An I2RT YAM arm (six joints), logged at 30 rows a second.
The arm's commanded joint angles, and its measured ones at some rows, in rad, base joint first. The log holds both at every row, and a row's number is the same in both.
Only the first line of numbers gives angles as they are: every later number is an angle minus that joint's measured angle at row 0.
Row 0, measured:
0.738 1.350 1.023 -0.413 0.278 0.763
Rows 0 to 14, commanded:
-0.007 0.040 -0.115 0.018 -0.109 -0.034
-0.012 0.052 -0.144 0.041 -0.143 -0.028
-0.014 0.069 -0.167 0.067 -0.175 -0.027
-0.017 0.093 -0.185 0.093 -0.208 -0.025
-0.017 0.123 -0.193 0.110 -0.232 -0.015
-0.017 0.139 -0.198 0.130 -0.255 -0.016
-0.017 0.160 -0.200 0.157 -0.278 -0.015
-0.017 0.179 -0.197 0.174 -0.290 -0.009
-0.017 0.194 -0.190 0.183 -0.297 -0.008
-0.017 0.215 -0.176 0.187 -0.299 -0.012
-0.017 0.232 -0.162 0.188 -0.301 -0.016
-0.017 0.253 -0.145 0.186 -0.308 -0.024
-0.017 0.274 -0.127 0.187 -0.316 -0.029
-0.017 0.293 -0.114 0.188 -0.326 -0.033
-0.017 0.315 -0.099 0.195 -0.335 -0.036
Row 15, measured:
-0.013 0.275 -0.147 0.147 -0.291 -0.026
